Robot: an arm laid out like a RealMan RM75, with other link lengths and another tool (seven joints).
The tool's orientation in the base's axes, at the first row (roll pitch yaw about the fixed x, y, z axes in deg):
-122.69 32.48 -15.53
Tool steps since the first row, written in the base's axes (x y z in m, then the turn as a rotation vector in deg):
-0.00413 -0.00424 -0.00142 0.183 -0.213 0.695
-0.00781 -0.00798 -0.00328 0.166 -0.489 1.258
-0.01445 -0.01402 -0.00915 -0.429 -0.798 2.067
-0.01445 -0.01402 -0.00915 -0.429 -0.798 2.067
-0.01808 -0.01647 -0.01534 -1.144 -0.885 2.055
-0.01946 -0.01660 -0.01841 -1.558 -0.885 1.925
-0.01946 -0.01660 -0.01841 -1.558 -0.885 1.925
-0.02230 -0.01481 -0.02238 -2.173 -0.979 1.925
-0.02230 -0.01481 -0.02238 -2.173 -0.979 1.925
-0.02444 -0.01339 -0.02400 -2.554 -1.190 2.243
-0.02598 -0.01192 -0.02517 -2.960 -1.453 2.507
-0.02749 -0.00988 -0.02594 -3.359 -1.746 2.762
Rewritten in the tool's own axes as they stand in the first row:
-0.00164 0.00510 -0.00290 -0.176 -0.515 -0.516
-0.00278 0.01005 -0.00517 -0.430 -0.794 -1.017
-0.00366 0.02048 -0.00751 -1.278 -0.900 -1.628
-0.00366 0.02048 -0.00751 -1.278 -0.900 -1.628
-0.00274 0.02796 -0.00667 -1.833 -0.442 -1.661
-0.00218 0.03099 -0.00531 -2.100 -0.110 -1.579
-0.00218 0.03099 -0.00531 -2.100 -0.110 -1.579
-0.00276 0.03474 -0.00176 -2.579 0.285 -1.629
-0.00276 0.03474 -0.00176 -2.579 0.285 -1.629
-0.00395 0.03656 0.00036 -3.012 0.364 -1.941
-0.00491 0.03770 0.00228 -3.424 0.517 -2.273
-0.00618 0.03831 0.00453 -3.819 0.685 -2.628

